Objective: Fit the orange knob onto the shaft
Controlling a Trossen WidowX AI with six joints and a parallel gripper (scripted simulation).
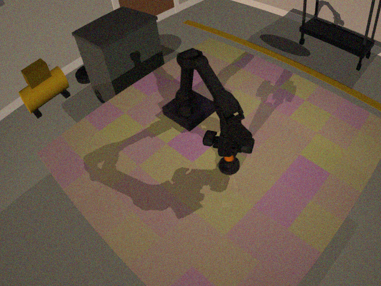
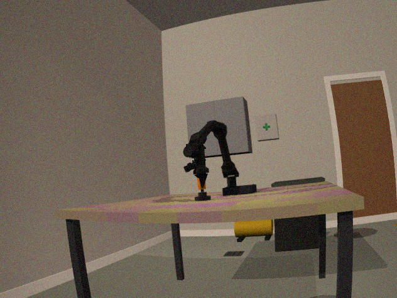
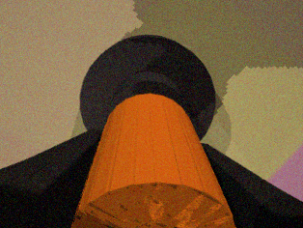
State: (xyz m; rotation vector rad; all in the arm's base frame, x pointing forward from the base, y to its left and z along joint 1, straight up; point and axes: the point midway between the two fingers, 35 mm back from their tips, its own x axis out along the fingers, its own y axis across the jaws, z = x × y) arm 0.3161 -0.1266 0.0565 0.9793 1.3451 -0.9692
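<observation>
Now: the orange knob 2 cm above my gripper tip. Also, from my gripper tip: D-shaped shaft: 4 cm below.
</observation>
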